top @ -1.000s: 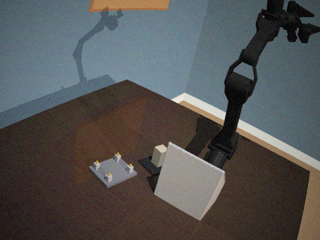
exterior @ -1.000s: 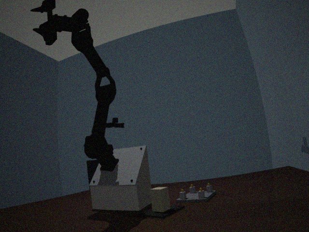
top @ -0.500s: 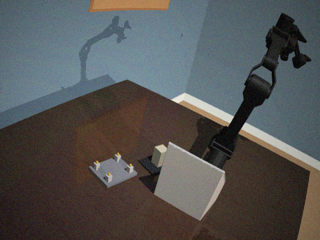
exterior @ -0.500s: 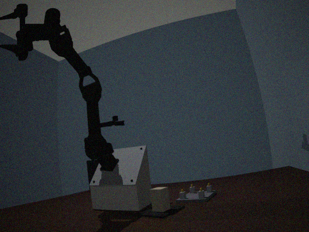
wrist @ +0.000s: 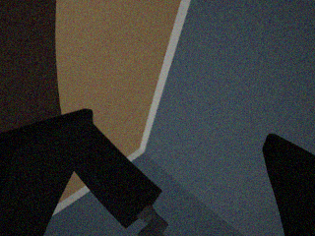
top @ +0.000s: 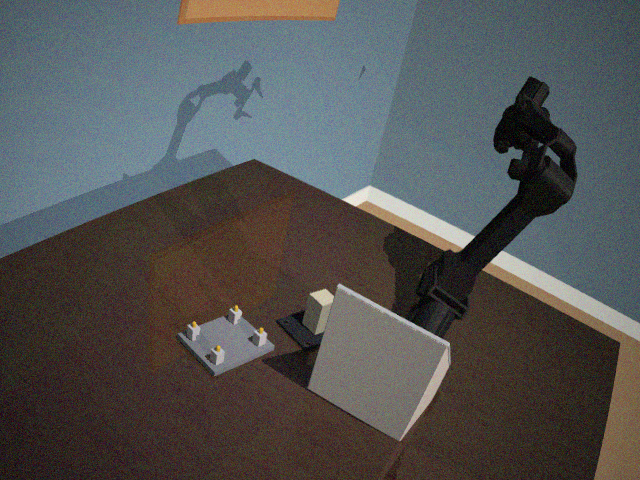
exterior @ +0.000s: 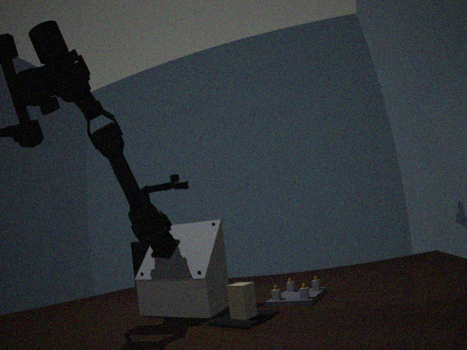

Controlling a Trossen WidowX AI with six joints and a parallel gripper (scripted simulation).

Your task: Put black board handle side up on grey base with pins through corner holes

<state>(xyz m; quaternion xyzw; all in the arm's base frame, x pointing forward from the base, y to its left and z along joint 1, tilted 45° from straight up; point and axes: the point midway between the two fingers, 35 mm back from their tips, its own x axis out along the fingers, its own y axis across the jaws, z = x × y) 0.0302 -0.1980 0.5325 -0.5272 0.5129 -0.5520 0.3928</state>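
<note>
The flat black board is 480 mm to the left of my gripper tip, 370 mm below it and 180 mm ahead of it. Also, from my gripper tip: grey base: 670 mm to the left, 380 mm below, 250 mm ahead.
</note>
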